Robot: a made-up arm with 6 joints.
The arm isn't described. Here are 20 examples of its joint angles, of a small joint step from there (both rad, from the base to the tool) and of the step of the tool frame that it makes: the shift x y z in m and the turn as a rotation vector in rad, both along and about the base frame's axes.
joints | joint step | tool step
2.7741 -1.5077 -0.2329 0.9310 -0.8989 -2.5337 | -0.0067 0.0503 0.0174 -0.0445 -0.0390 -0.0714 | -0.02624 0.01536 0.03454 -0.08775 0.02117 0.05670
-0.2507 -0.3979 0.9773 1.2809 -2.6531 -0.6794 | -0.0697 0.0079 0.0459 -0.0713 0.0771 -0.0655 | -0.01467 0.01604 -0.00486 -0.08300 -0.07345 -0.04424
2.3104 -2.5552 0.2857 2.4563 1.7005 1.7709 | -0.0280 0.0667 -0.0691 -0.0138 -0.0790 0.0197 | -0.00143 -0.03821 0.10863 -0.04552 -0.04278 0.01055
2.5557 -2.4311 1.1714 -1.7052 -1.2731 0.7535 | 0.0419 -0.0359 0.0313 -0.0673 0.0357 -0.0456 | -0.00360 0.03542 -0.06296 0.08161 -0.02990 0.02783
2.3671 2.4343 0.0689 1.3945 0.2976 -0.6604 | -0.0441 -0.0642 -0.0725 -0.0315 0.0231 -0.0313 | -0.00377 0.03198 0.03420 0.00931 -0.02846 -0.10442
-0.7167 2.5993 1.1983 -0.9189 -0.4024 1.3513 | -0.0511 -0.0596 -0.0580 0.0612 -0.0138 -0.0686 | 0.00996 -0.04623 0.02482 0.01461 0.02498 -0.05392
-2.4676 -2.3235 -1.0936 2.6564 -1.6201 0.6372 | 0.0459 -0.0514 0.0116 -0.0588 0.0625 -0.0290 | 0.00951 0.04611 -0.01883 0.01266 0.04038 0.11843
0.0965 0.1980 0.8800 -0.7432 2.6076 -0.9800 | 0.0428 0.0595 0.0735 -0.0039 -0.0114 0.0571 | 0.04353 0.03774 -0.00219 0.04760 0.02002 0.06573
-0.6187 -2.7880 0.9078 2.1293 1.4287 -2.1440 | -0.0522 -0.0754 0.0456 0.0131 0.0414 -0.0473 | 0.11770 -0.04744 -0.05725 -0.02624 -0.05432 -0.05595
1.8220 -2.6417 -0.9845 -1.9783 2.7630 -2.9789 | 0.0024 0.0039 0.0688 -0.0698 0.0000 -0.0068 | -0.00388 -0.05372 0.01202 0.06664 0.01051 0.06557
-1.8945 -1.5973 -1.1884 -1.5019 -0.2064 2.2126 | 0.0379 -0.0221 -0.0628 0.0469 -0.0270 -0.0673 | -0.01471 0.00485 -0.04130 0.05283 -0.02471 0.06862
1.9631 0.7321 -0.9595 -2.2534 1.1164 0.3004 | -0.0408 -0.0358 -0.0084 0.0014 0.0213 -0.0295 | 0.00651 0.00573 0.00924 0.04477 -0.01940 -0.04843
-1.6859 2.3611 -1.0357 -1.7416 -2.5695 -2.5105 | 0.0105 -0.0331 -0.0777 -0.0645 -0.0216 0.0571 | 0.01397 -0.03570 0.03556 0.02270 0.11081 0.02695
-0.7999 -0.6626 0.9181 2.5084 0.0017 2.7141 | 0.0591 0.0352 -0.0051 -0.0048 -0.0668 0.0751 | -0.00351 -0.04636 0.02163 0.02091 -0.03706 -0.01160
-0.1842 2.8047 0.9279 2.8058 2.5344 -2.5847 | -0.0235 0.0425 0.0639 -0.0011 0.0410 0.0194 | -0.01034 -0.00137 -0.01136 0.01997 0.01006 -0.04690
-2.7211 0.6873 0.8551 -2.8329 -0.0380 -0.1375 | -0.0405 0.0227 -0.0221 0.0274 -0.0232 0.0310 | -0.03991 0.03234 -0.04444 0.06266 0.00230 -0.04311
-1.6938 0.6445 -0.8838 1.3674 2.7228 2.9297 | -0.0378 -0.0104 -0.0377 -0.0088 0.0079 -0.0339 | -0.02576 0.02853 -0.00346 0.03724 -0.01532 -0.01527
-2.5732 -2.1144 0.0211 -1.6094 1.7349 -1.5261 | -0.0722 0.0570 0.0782 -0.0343 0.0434 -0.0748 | 0.05958 -0.03573 0.03346 -0.07147 0.06489 -0.02918
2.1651 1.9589 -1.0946 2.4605 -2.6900 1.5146 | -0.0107 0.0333 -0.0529 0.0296 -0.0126 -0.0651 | 0.01005 -0.02273 0.03474 -0.09837 0.04121 -0.02096
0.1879 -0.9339 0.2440 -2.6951 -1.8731 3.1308 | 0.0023 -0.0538 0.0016 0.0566 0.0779 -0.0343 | -0.03556 -0.01475 -0.01839 -0.02279 0.02522 -0.06106
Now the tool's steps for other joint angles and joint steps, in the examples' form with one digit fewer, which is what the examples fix.
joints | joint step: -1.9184 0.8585 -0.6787 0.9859 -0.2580 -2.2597 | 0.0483 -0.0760 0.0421 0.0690 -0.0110 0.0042
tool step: 0.0380 -0.0620 0.0752 -0.1007 0.0501 0.1202
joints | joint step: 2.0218 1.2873 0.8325 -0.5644 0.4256 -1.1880 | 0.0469 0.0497 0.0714 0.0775 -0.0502 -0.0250
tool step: -0.0559 0.0126 -0.0074 0.0009 -0.0386 0.1006
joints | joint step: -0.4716 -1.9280 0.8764 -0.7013 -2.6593 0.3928 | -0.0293 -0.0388 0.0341 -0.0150 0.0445 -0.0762
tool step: -0.0006 0.0425 -0.0601 0.0200 -0.1040 0.0098
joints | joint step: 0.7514 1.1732 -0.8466 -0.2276 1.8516 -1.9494 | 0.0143 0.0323 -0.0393 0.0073 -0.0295 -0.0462
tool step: -0.0183 -0.0114 0.0012 -0.0235 0.1023 0.0082
